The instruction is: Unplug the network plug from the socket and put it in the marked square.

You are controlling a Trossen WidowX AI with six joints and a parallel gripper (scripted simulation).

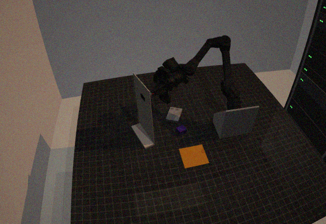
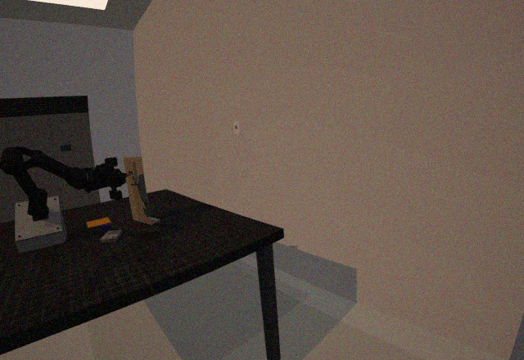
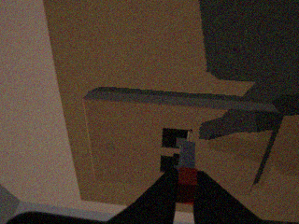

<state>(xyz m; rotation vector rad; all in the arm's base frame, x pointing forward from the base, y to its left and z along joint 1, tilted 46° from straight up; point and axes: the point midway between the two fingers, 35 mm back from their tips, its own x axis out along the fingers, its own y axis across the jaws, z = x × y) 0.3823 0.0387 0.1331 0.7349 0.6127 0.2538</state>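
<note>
Right now the orange marked square is 250 mm below my gripper tip, 190 mm to the left of it and 170 mm behind it. Also, from my gripper tip: upright panel 100 mm below, 40 mm ahead, 20 mm to the left; network plug 10 mm ahead.
</note>
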